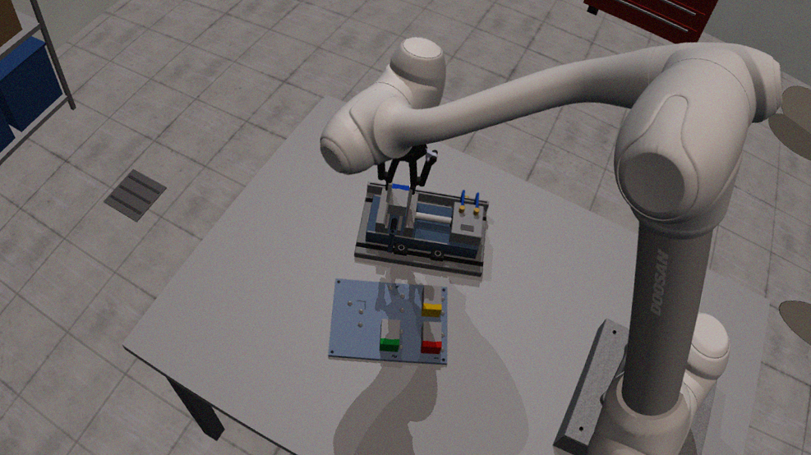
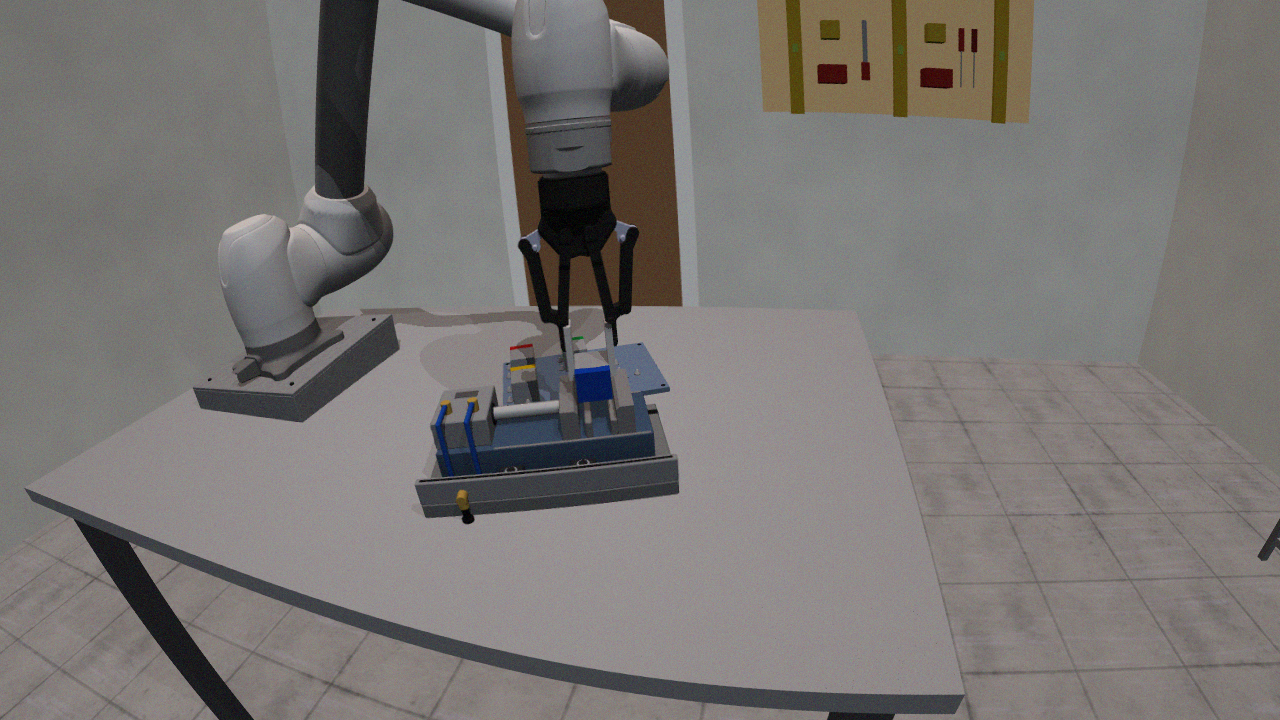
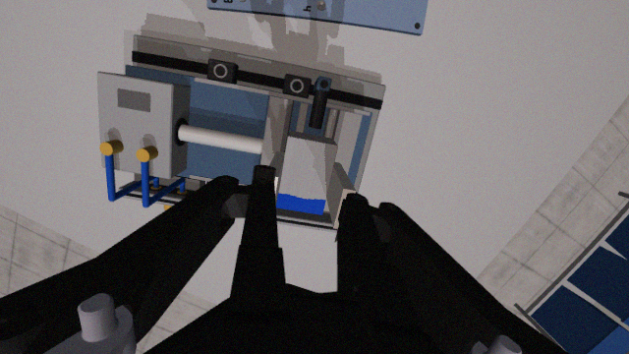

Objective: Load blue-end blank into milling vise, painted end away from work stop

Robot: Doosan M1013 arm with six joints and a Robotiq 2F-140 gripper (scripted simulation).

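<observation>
My gripper is now 30 mm above the blue-ended blank. Round my hand: black work stop rod: 20 mm behind, 50 mm to the left, 60 mm below; then moving jaw: 30 mm behind, 10 mm to the right, 70 mm below; then fixed jaw: 30 mm ahead, 20 mm to the left, 70 mm below.
</observation>
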